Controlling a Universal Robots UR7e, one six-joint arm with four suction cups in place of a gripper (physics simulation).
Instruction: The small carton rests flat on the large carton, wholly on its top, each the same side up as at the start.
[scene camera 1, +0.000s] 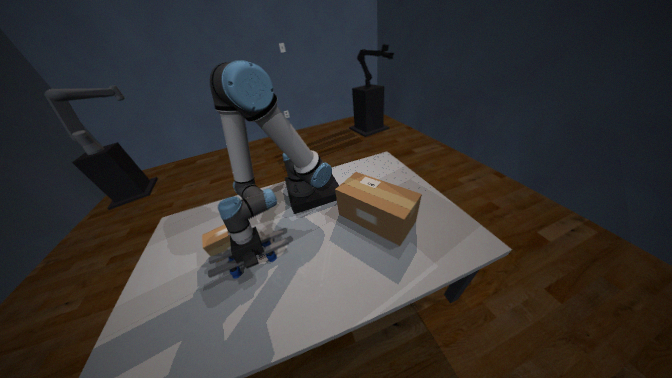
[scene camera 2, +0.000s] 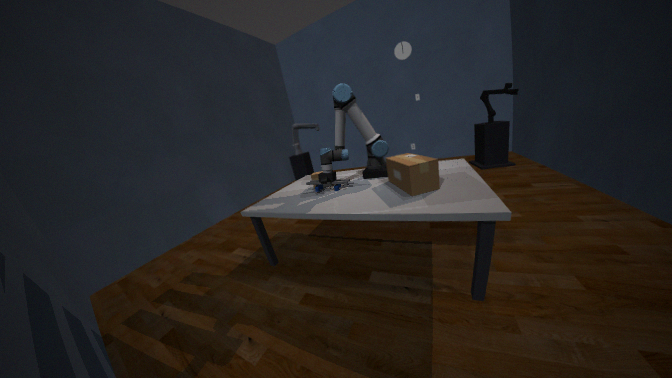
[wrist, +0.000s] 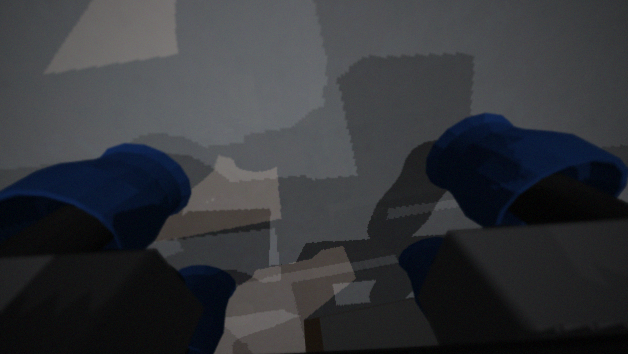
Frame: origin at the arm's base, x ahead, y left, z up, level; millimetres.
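Where they show: hand, its tool point: (scene camera 2: 328, 189) (wrist: 313, 224); arm's base, origin of its link: (scene camera 1: 302, 188) (scene camera 2: 376, 166).
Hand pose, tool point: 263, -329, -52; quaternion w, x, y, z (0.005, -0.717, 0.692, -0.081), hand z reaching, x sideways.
Things, the pixels of their top centre, and the offset from my tool point, as dx, dy, dz.
- small carton, centre of its top: (scene camera 1: 222, 231) (scene camera 2: 321, 172) -121, -71, +107
- large carton, centre of its top: (scene camera 1: 376, 191) (scene camera 2: 408, 158) +92, +546, +156
The small carton (scene camera 1: 215, 242) (scene camera 2: 315, 177) is brown and rests on the white table (scene camera 1: 320, 320) (scene camera 2: 380, 216), partly hidden behind my gripper in both scene views. It does not show clearly in the wrist view. The large carton (scene camera 1: 376, 211) (scene camera 2: 414, 176) is brown with a taped top and a white label, and stands on the right part of the table. My gripper (scene camera 1: 252, 260) (scene camera 2: 328, 188) (wrist: 309, 200) is low over the table, in front of the small carton and beside it. Its blue cups point down at the table and hold nothing.
The arm's black base (scene camera 1: 314, 196) (scene camera 2: 375, 172) stands at the back of the table, left of the large carton. Two other arms on dark pedestals (scene camera 1: 368, 109) (scene camera 1: 114, 172) stand on the floor beyond the table.
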